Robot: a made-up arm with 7 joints. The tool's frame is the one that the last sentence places.
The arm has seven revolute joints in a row. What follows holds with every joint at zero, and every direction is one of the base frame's. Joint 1 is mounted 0.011 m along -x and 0.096 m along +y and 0.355 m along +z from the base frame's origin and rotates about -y. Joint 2 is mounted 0.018 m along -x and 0.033 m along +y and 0.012 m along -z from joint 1 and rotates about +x. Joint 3 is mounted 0.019 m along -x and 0.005 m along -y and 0.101 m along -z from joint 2 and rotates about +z. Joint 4 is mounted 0.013 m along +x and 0.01 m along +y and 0.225 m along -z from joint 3 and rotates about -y. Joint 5 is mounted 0.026 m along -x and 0.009 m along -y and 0.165 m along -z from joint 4 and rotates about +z. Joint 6 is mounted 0.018 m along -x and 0.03 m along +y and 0.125 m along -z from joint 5 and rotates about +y. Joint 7 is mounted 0.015 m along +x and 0.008 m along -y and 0.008 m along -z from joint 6 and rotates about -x. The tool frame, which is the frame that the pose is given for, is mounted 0.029 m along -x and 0.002 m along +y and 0.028 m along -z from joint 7; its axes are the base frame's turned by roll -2.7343, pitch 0.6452 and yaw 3.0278 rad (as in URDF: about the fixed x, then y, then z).
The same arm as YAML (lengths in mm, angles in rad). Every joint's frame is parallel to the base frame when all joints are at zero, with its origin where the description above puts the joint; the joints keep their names.
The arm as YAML. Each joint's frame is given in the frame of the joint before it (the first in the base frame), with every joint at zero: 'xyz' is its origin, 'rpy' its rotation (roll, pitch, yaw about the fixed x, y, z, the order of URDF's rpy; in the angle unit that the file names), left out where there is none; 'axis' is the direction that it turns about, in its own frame. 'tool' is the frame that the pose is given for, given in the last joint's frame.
units:
  length: mm
  angle: rad
joints:
  - name: joint 1
    type: revolute
    origin:
      xyz: [-11.0, 96.0, 355.0]
    axis: [0.0, -1.0, 0.0]
  - name: joint 2
    type: revolute
    origin:
      xyz: [-18.0, 33.0, -12.0]
    axis: [1.0, 0.0, 0.0]
  - name: joint 3
    type: revolute
    origin:
      xyz: [-19.0, -5.0, -101.0]
    axis: [0.0, 0.0, 1.0]
  - name: joint 4
    type: revolute
    origin:
      xyz: [13.0, 10.0, -225.0]
    axis: [0.0, -1.0, 0.0]
  - name: joint 5
    type: revolute
    origin:
      xyz: [-26.0, -9.0, -165.0]
    axis: [0.0, 0.0, 1.0]
  - name: joint 6
    type: revolute
    origin:
      xyz: [-18.0, 30.0, -125.0]
    axis: [0.0, 1.0, 0.0]
  - name: joint 7
    type: revolute
    origin:
      xyz: [15.0, -8.0, -8.0]
    axis: [-1.0, 0.0, 0.0]
tool:
  origin:
    xyz: [-29.0, 2.0, -28.0]
    rpy: [-2.7343, 0.6452, 3.0278]

